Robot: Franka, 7 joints.
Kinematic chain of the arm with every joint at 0, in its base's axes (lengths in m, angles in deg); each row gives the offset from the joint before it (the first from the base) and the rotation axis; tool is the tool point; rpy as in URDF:
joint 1: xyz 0 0 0.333 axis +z
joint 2: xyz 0 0 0 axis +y
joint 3: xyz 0 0 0.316 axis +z
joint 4: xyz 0.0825 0 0 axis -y
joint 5: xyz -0.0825 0 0.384 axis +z
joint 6: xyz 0 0 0 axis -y
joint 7: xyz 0.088 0 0 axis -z
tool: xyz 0 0 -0.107 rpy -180 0 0
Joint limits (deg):
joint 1: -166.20..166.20
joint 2: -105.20..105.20
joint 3: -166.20..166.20
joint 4: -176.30..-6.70
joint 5: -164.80..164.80
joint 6: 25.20..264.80
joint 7: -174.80..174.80
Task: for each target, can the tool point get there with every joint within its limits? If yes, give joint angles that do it. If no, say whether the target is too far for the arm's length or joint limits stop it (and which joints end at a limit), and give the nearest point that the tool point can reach.
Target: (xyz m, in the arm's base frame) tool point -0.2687 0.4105 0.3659
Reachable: yes | joints 40.22 -45.31 80.46 -138.77 -76.94 147.40 -23.29
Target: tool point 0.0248 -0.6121 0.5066
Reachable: yes | joints -14.96 29.12 -90.06 -108.62 94.62 107.61 -127.91
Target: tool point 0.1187 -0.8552 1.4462
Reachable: no: too far | nearest point 0.0723 -0.5208 1.0109 | short by 0.551 m
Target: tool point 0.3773 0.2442 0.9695
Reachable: yes | joints -14.50 0.31 61.09 -64.54 -118.83 82.27 -48.10
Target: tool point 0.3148 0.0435 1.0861
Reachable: yes | joints -3.34 7.48 -11.92 -25.94 102.81 90.24 -1.94
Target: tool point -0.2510 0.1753 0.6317
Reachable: yes | joints -85.13 67.99 -136.04 -152.48 -115.04 104.48 -25.56
